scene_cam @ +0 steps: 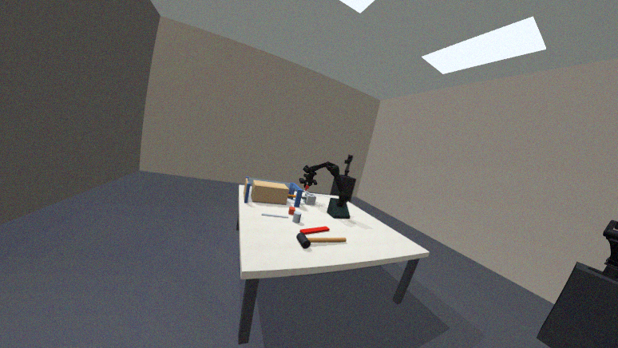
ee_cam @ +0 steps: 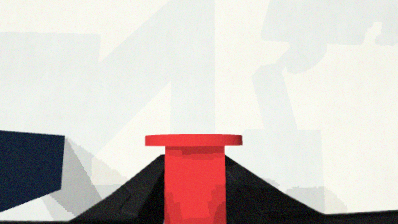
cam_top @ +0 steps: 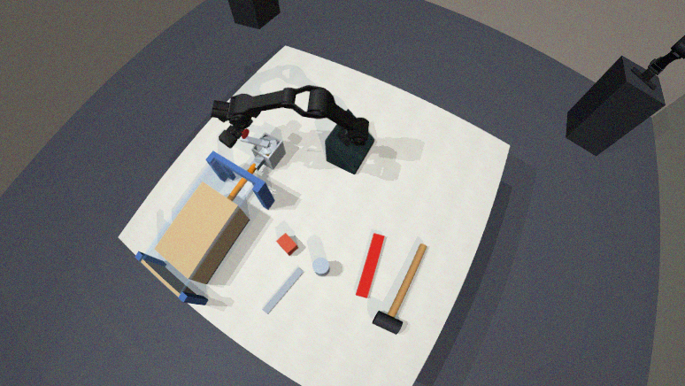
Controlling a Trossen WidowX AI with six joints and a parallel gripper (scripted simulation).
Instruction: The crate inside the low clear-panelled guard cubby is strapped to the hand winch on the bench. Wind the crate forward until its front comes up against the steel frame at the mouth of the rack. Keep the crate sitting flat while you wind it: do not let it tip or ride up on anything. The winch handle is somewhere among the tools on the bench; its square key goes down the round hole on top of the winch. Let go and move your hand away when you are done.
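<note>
My gripper tip is 10 mm past the winch handle, 50 mm to the right of it and 30 mm above it. Round my gripper tip: grey winch: 40 mm behind, 110 mm to the left, 100 mm below; blue frame post: 140 mm ahead, 110 mm to the left, 30 mm below; red knob: 20 mm to the left.
</note>
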